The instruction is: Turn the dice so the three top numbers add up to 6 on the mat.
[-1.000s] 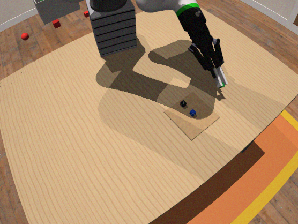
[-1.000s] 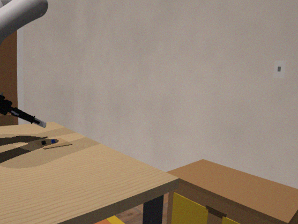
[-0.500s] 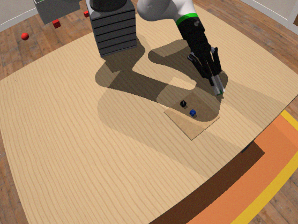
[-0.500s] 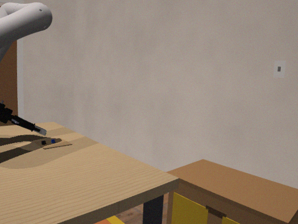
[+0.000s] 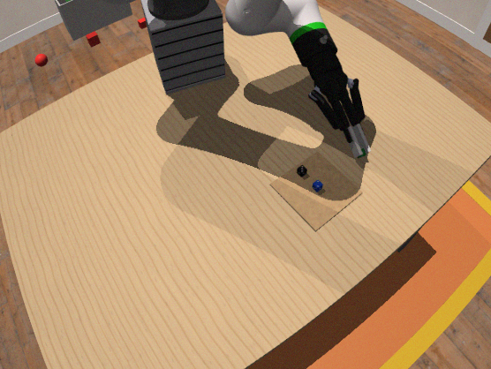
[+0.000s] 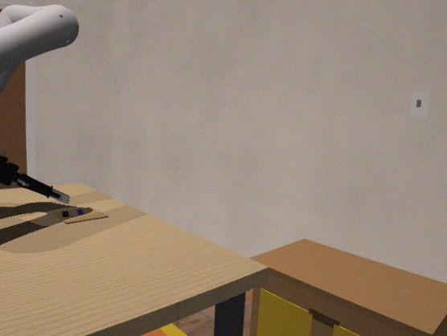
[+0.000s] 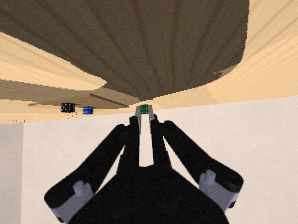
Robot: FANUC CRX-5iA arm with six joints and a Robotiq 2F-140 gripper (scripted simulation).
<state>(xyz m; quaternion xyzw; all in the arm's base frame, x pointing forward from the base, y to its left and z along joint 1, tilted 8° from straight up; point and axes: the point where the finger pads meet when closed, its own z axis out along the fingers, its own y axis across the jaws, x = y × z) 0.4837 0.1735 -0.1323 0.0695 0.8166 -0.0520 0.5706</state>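
Now: the green die 2 cm ahead of my hand and 2 cm below it. Round my hand: blue die (3 cm ahead, 14 cm to the right, 3 cm below); then tan mat (3 cm ahead, 14 cm to the right, 4 cm below); then black die (2 cm behind, 14 cm to the right, 3 cm below).
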